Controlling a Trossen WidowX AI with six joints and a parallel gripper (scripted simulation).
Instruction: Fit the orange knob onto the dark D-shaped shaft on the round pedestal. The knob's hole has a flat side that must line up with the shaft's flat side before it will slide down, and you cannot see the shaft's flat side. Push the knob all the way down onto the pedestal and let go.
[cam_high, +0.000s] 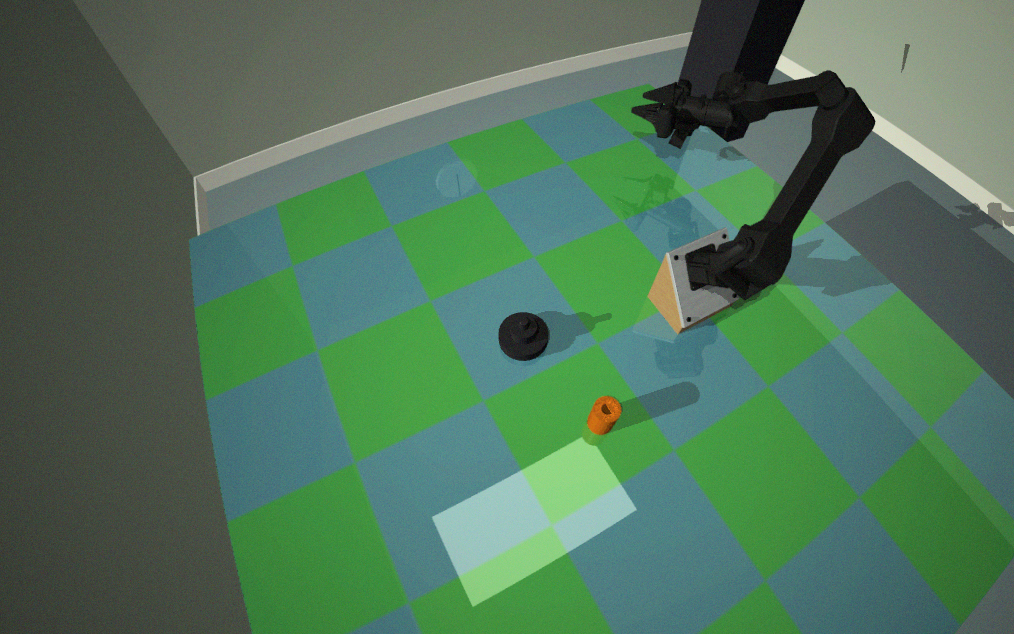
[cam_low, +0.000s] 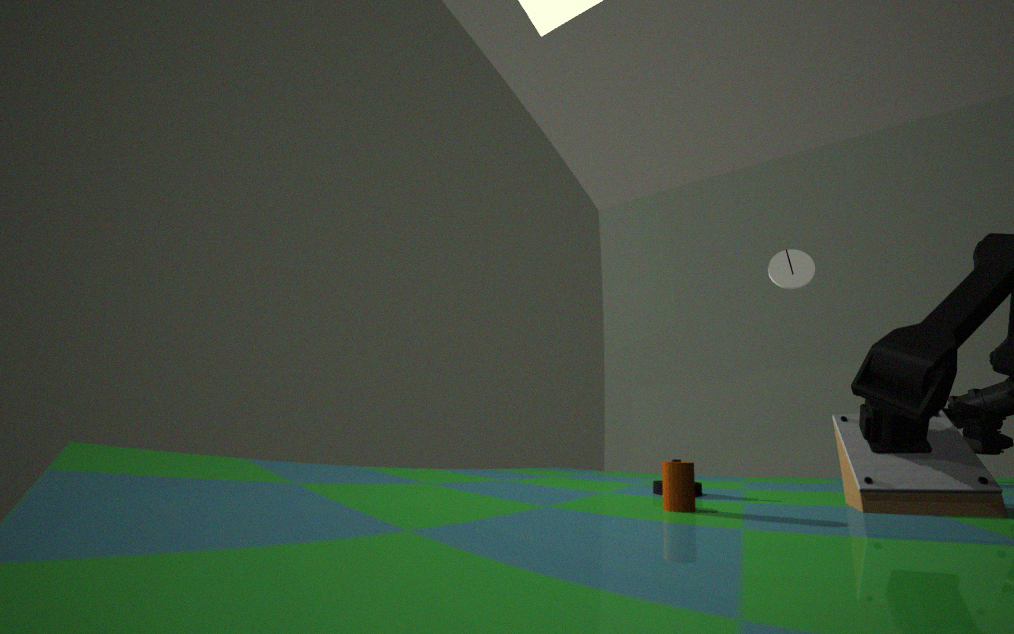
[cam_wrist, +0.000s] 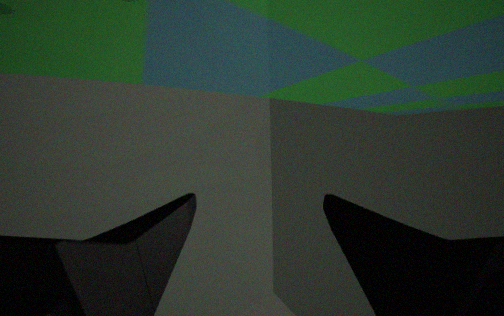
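Right now my gripper tip is 43 cm short of the orange knob, 56 cm to the right of it and 10 cm above it. The rest, counted from my gripper tip: shaft 47 cm ahead, 37 cm to the left, 10 cm below.
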